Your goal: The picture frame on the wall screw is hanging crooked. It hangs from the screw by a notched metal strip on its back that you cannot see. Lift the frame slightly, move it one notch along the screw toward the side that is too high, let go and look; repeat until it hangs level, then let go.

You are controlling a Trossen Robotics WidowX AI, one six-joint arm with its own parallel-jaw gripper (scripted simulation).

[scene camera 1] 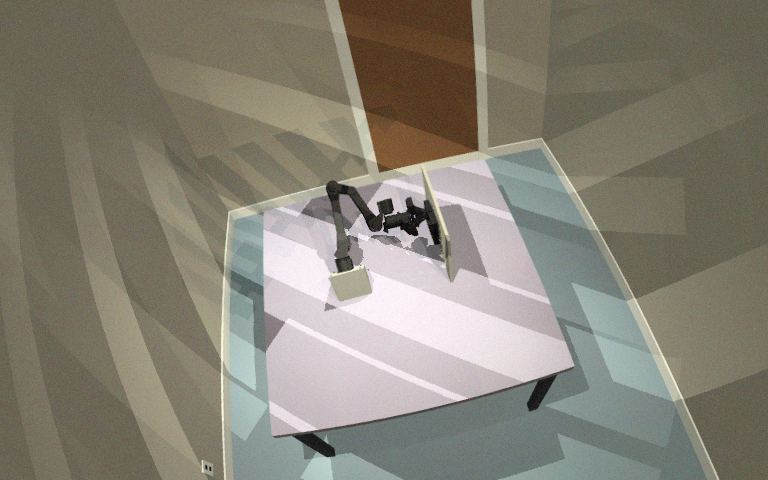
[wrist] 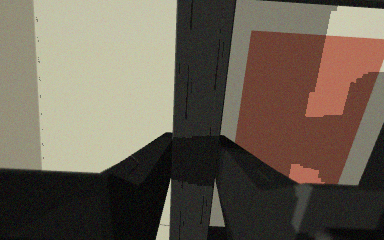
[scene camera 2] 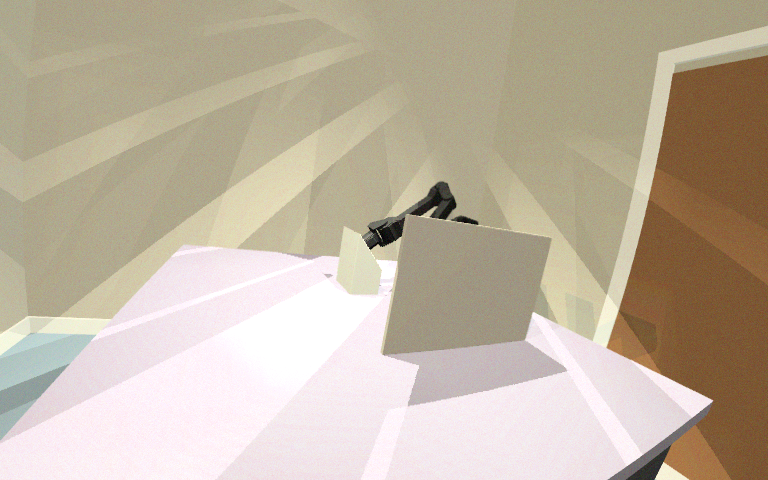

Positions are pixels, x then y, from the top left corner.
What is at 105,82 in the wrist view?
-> A cream wall panel.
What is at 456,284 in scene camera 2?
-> A cream wall panel.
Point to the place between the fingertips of my gripper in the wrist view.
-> At 194,142
